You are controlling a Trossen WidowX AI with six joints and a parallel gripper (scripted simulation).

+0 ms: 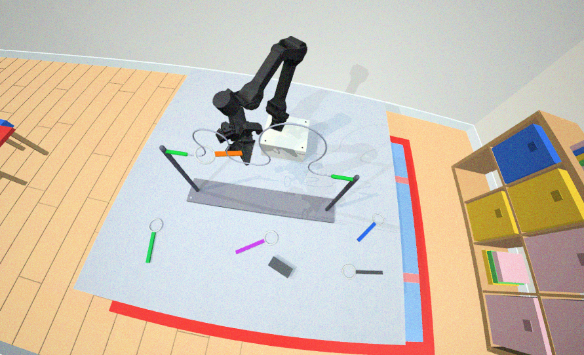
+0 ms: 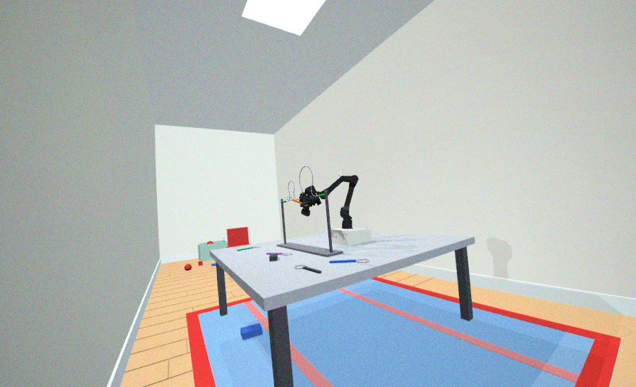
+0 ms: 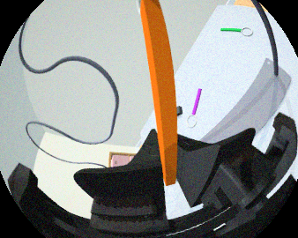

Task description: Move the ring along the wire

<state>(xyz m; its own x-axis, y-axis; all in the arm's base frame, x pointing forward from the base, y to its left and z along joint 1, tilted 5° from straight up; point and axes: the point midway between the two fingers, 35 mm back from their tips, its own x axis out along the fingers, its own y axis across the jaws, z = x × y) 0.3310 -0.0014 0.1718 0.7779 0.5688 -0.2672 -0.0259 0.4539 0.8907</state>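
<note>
The orange-handled ring is 80 mm to the right of my gripper tip, 40 mm above it and 20 mm ahead of it. From my gripper tip the other things lie so: green-handled ring: 320 mm to the right, 310 mm ahead, 280 mm below; dark block: 270 mm below, 240 mm ahead, 210 mm to the left; purple-handled ring: 280 mm below, 180 mm ahead, 100 mm to the left.
</note>
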